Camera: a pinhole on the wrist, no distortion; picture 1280 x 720 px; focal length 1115.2 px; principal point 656.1 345.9 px. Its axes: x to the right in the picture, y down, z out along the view. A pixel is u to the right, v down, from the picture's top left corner.
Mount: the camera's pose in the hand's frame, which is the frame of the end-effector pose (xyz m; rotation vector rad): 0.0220 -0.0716 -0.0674 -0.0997 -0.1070 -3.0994
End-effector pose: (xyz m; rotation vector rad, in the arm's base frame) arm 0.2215 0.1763 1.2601 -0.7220 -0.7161 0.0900
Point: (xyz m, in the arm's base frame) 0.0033 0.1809 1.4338
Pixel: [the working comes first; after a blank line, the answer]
In the camera's frame: 0.1098 0.0864 0.2867

1083 682
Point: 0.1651 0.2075 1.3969
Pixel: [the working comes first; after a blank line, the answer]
In the camera's frame: -0.0098 0.0144 0.1932

599 429
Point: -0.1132 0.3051 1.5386
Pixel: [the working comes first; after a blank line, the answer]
In the camera's frame: 0.1130 0.0914 0.4865

915 555
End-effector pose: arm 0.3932 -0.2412 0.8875 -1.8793 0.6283 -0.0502
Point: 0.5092 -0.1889 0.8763
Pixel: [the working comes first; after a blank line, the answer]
In the camera's frame: -0.0478 -0.0089 0.1588

321 283
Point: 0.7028 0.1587 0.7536
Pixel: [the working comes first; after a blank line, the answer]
In the camera's frame: -0.0621 0.0794 0.5654

534 503
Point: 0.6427 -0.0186 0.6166
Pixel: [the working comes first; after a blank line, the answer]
In the camera's frame: -0.1388 -0.1158 0.4663

324 69
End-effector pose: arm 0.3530 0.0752 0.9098 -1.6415 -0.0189 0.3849
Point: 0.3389 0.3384 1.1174
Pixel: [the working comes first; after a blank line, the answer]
In the camera's frame: 0.0477 0.1768 0.2993

outside the picture
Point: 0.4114 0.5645 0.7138
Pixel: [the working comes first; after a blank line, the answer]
In the camera's frame: -0.1677 -0.1481 0.5587

321 50
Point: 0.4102 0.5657 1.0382
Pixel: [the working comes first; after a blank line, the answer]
In the camera's frame: -0.0800 0.1611 0.5148

483 695
